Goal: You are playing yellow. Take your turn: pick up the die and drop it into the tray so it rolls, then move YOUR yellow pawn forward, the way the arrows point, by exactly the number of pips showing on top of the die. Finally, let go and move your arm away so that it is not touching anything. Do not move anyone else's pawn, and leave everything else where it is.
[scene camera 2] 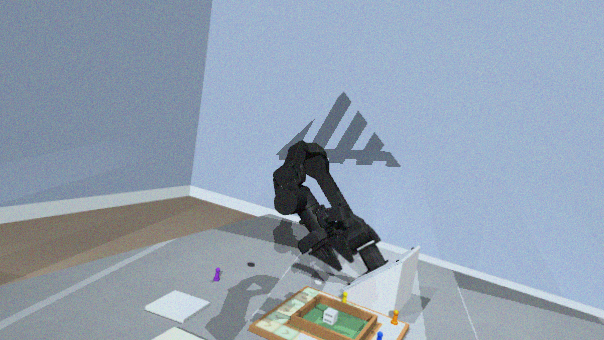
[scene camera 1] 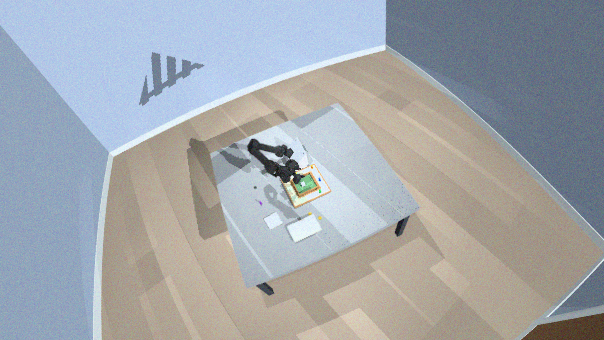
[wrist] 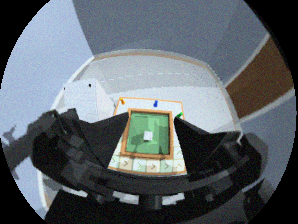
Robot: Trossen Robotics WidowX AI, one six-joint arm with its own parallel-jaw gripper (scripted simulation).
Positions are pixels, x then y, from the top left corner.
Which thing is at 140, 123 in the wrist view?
A green tray.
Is my gripper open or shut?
Open.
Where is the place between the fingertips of my gripper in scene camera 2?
346, 266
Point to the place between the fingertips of my gripper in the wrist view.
At 151, 117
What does my gripper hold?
Nothing.
